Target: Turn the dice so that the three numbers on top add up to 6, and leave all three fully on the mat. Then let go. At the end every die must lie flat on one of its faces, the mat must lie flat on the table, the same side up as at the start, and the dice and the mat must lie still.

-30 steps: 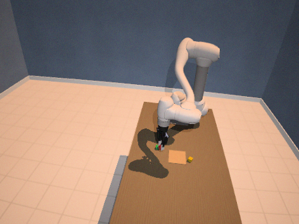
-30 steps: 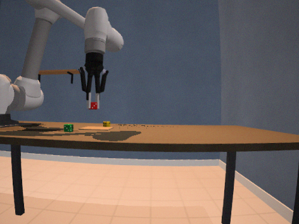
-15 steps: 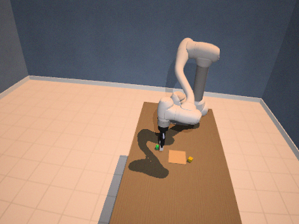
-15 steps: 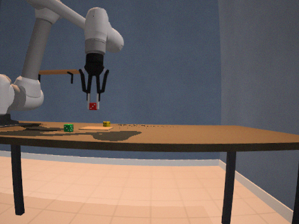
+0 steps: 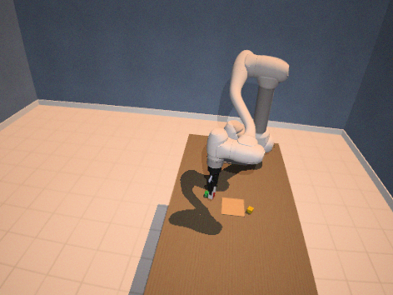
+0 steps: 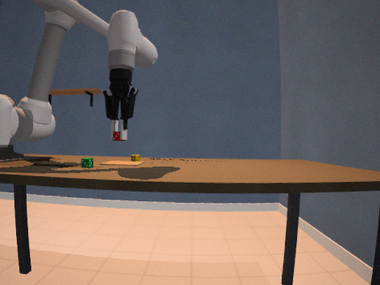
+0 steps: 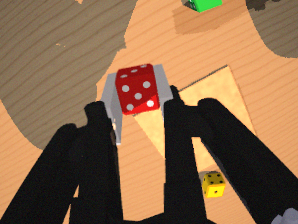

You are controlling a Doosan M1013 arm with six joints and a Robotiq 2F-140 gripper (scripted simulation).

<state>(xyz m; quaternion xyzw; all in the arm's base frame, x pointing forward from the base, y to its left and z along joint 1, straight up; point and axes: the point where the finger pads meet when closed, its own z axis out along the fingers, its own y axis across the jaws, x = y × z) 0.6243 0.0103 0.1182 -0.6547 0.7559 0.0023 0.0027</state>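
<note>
Now: the green die 90 mm behind my hand, 50 mm to the right of it and 110 mm below it. From my hand the other things lie so: yellow die 50 mm behind, 240 mm to the left, 110 mm below; then red die 20 mm below; then tan mat 50 mm behind, 130 mm to the left, 120 mm below.
</note>
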